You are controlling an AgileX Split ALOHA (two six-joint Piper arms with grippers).
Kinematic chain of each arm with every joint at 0, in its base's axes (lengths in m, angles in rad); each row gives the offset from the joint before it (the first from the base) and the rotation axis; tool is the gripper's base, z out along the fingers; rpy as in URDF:
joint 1: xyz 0 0 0.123 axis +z
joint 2: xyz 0 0 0 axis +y
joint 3: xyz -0.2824 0 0.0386 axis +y
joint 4: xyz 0.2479 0 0.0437 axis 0.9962 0 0.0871
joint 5: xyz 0 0 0 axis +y
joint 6: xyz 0.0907 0 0.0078 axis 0.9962 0 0.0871
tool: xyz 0 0 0 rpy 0 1.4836 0
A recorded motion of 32 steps. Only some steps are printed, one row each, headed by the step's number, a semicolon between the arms.
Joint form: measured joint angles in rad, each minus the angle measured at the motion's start. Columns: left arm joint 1, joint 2, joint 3, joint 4, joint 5, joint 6; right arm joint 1, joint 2, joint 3, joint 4, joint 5, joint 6.
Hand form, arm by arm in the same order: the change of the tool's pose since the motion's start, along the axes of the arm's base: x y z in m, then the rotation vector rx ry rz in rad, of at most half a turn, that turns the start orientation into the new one. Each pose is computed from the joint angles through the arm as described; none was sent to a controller.
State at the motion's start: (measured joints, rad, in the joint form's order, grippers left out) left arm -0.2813 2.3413 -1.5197 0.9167 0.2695 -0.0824; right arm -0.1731 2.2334 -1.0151 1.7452 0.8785 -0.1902
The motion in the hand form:
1: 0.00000 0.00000 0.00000 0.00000 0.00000 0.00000; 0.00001 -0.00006 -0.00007 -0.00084 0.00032 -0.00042
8: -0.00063 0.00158 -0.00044 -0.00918 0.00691 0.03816; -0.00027 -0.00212 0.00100 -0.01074 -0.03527 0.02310
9: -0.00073 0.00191 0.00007 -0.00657 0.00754 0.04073; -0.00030 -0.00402 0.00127 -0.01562 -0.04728 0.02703
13: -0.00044 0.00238 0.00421 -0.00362 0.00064 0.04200; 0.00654 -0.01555 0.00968 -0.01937 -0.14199 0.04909
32: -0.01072 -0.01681 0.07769 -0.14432 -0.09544 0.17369; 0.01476 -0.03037 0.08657 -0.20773 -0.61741 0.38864
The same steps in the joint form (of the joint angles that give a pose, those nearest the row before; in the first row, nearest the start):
1: 0.0000 0.0000 0.0000 0.0000 0.0000 0.0000; 0.0000 0.0000 0.0000 0.0000 -0.0010 0.0000
8: 0.0000 0.0000 0.0000 0.0000 0.0192 -0.0349; -0.0083 0.0000 0.0000 -0.0022 0.0156 -0.0445
9: 0.0000 -0.0013 0.0000 0.0000 0.0236 -0.0349; -0.0140 0.0000 0.0000 -0.0022 0.0196 -0.0601
13: 0.0003 -0.0100 0.0000 0.0029 0.0286 -0.0348; -0.0482 0.0000 -0.0305 -0.0044 0.0693 -0.1292
32: -0.0522 -0.1718 0.0000 -0.0876 0.1108 -0.1429; -0.1047 -0.1437 -0.1391 -0.2129 0.2391 -0.4229

